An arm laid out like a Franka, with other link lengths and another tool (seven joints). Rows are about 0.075 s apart.
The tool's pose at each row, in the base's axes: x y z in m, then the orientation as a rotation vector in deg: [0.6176 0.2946 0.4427 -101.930 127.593 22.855]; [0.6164 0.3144 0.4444 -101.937 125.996 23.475]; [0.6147 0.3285 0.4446 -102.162 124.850 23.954]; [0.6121 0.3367 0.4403 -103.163 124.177 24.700]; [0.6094 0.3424 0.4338 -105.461 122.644 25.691]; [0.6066 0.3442 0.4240 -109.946 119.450 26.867]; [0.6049 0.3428 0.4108 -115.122 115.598 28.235]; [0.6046 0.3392 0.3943 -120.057 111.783 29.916]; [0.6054 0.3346 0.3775 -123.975 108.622 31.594]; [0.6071 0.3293 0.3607 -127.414 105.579 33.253]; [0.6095 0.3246 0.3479 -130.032 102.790 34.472]
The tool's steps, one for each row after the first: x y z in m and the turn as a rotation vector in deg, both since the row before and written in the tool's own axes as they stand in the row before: [-0.0183 0.0054 0.0057 0.159 -1.210 -0.769]; [-0.0124 0.0045 0.0053 -0.013 -0.760 -0.649]; [-0.0051 0.0039 0.0071 -0.690 -0.132 -0.710]; [-0.0020 0.0034 0.0082 -1.169 -0.029 -1.699]; [0.0028 0.0025 0.0096 -1.832 0.177 -3.476]; [0.0068 0.0009 0.0115 -2.197 0.266 -4.032]; [0.0100 -0.0007 0.0136 -2.407 0.202 -3.803]; [0.0111 -0.0016 0.0134 -2.168 0.081 -2.996]; [0.0119 -0.0023 0.0129 -2.005 -0.035 -2.721]; [0.0099 -0.0026 0.0093 -1.418 -0.152 -2.335]
